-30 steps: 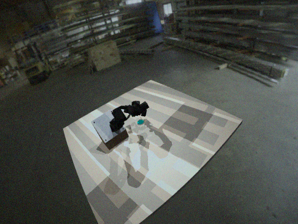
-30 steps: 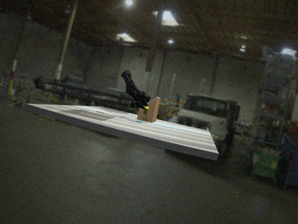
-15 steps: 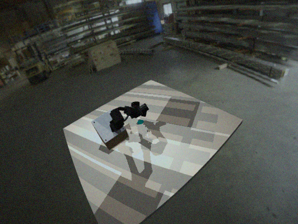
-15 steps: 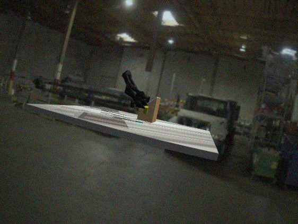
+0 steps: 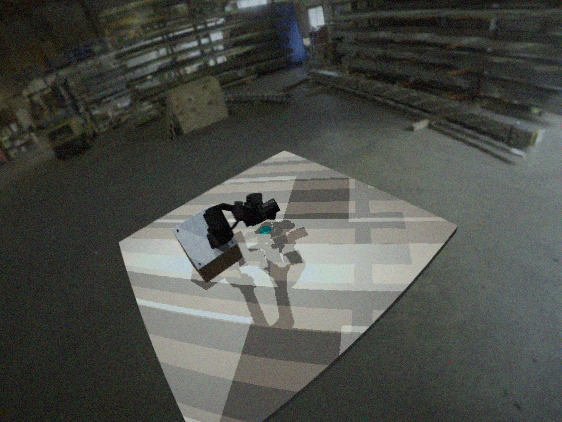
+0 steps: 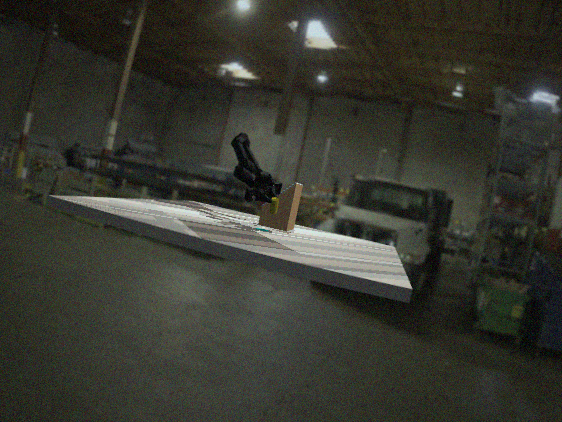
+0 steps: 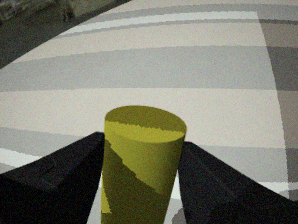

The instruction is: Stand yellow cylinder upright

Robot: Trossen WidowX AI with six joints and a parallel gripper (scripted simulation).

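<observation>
The cyan circle lies 30 mm to the right of my gripper tip and 130 mm below it. From my gripper tip the other things lie so: yellow tall cylinder (10 mm behind, 20 mm below).
</observation>
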